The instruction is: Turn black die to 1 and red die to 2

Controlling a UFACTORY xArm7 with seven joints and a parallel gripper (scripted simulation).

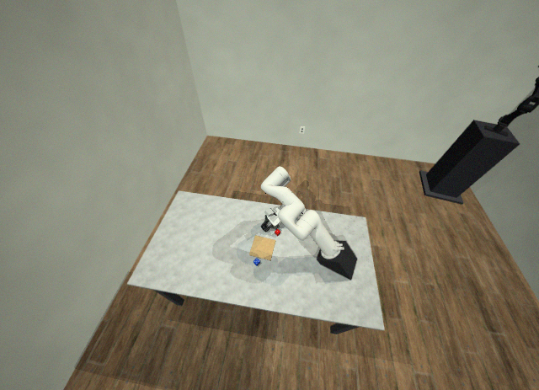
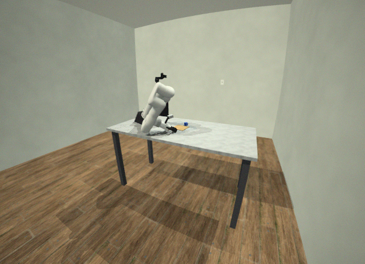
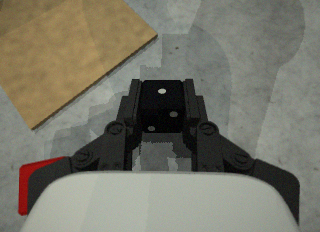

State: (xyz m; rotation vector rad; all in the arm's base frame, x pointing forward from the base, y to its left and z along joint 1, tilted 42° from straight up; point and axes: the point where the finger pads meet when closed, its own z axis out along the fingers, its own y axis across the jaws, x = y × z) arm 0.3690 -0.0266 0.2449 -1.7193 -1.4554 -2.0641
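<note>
Now: hand 1 cm above the black die. Also, from my hand: blue die: 24 cm to the left, 2 cm behind, 1 cm below; then red die: 9 cm behind, 1 cm to the left, 1 cm below; then tan mat: 13 cm to the left, 3 cm behind, 2 cm below.
</note>
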